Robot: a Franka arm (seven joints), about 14 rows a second.
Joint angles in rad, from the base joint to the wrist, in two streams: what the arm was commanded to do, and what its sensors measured. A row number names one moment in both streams.
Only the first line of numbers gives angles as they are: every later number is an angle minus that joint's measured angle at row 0.
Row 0, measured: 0.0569, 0.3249, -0.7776, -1.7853, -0.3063, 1.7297, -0.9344
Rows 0 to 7, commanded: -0.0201, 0.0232, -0.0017, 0.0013, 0.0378, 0.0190, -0.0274; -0.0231, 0.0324, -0.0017, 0.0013, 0.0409, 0.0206, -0.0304; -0.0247, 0.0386, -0.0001, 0.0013, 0.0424, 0.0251, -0.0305; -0.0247, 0.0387, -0.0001, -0.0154, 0.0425, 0.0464, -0.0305; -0.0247, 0.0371, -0.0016, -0.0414, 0.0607, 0.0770, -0.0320; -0.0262, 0.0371, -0.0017, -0.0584, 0.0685, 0.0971, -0.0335; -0.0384, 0.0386, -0.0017, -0.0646, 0.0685, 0.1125, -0.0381; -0.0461, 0.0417, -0.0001, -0.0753, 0.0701, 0.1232, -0.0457
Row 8, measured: -0.0243, 0.0420, 0.0003, -0.0559, 0.0457, 0.0914, -0.0181
